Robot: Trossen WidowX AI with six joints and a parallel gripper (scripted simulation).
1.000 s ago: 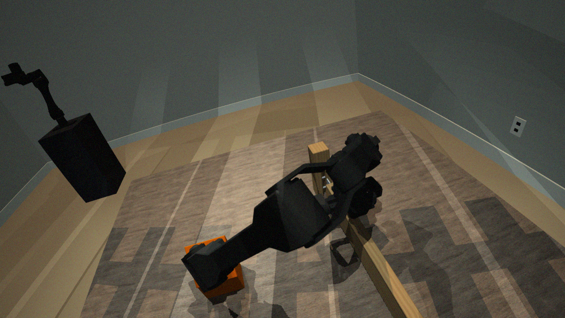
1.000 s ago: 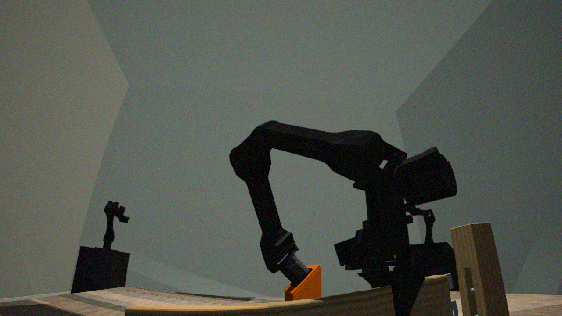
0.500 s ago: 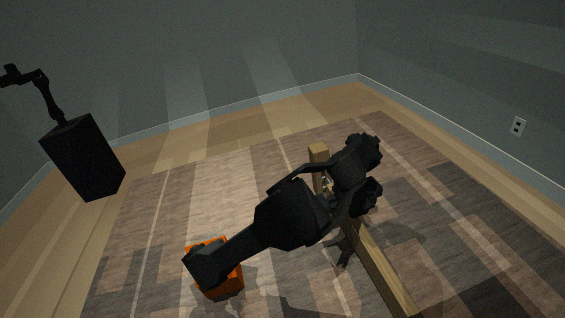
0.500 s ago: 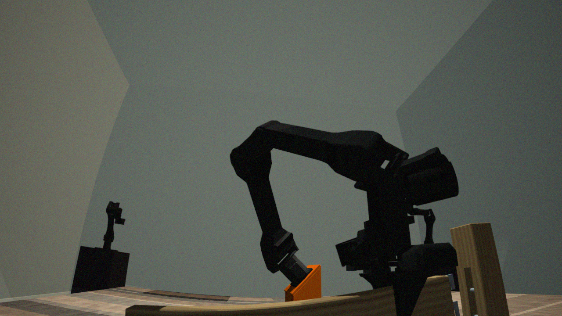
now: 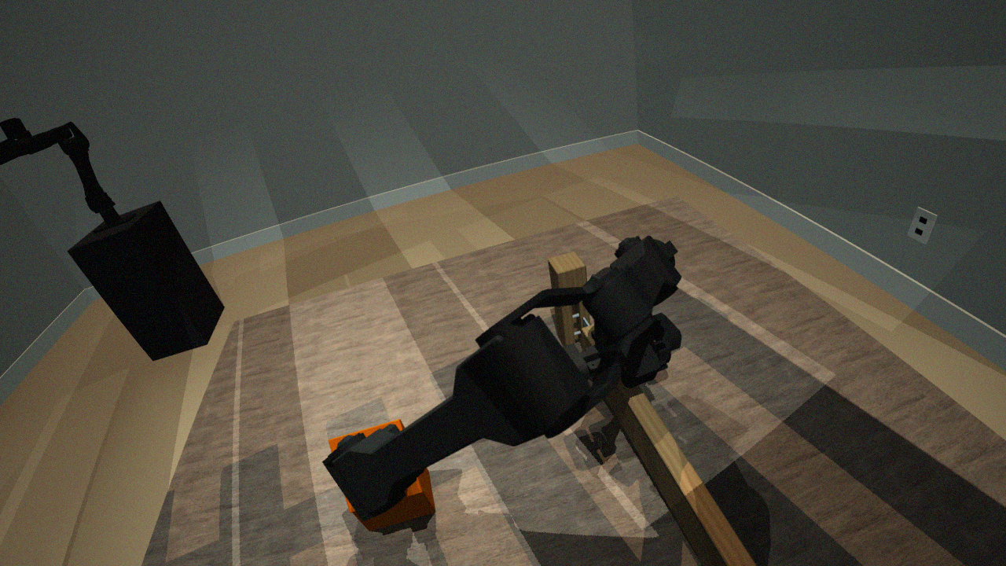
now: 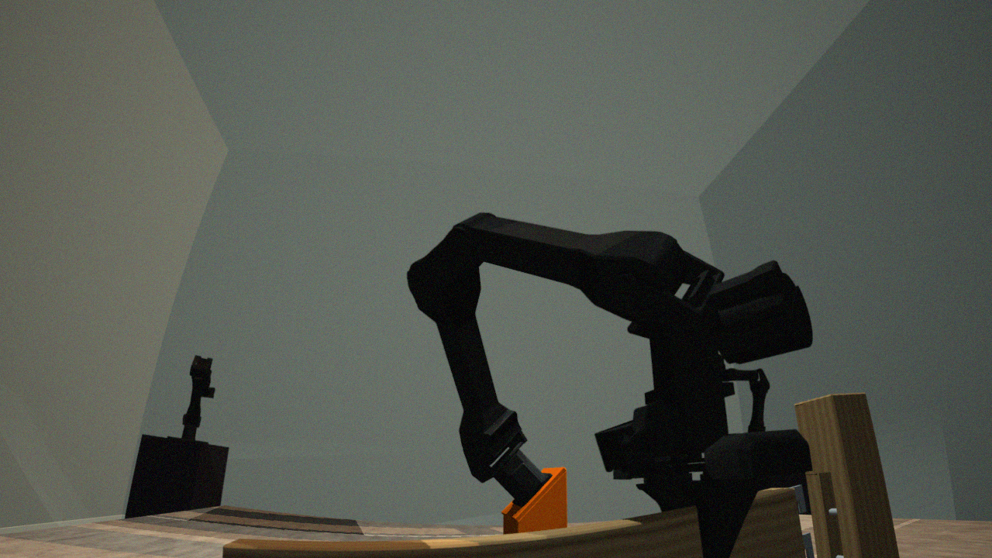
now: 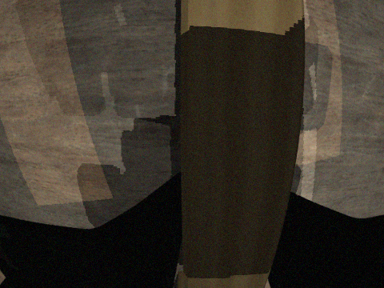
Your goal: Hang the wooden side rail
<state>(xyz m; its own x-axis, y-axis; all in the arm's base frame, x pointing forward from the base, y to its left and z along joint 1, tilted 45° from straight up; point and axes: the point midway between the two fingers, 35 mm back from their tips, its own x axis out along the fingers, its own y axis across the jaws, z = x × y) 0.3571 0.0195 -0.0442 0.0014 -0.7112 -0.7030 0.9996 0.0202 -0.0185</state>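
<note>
Right now my gripper tip is 17 cm to the right of the headboard post and 4 cm below it.
</note>
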